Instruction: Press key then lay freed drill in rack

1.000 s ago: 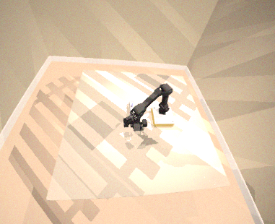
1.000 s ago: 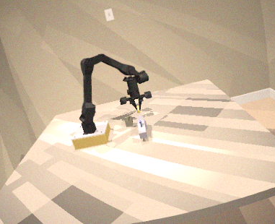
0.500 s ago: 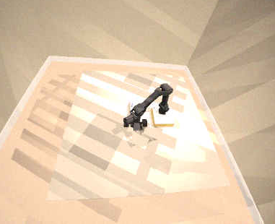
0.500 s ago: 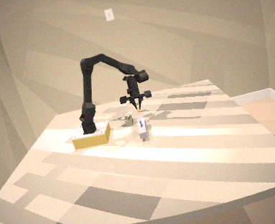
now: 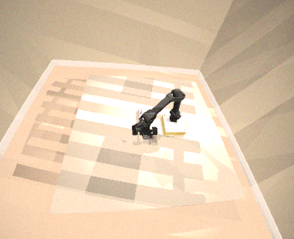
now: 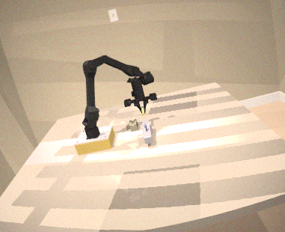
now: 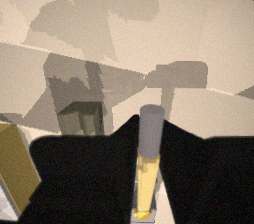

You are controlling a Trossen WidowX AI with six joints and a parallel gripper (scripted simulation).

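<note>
Right now my gripper tip is 7 cm past the rack, 5 cm to the left of it and 4 cm above it. Also, from my gripper tip: sleeve block (20 cm to the right, 3 cm ahead, 2 cm below); then drill (4 cm to the right, 3 cm above, 1 cm ahead).
</note>
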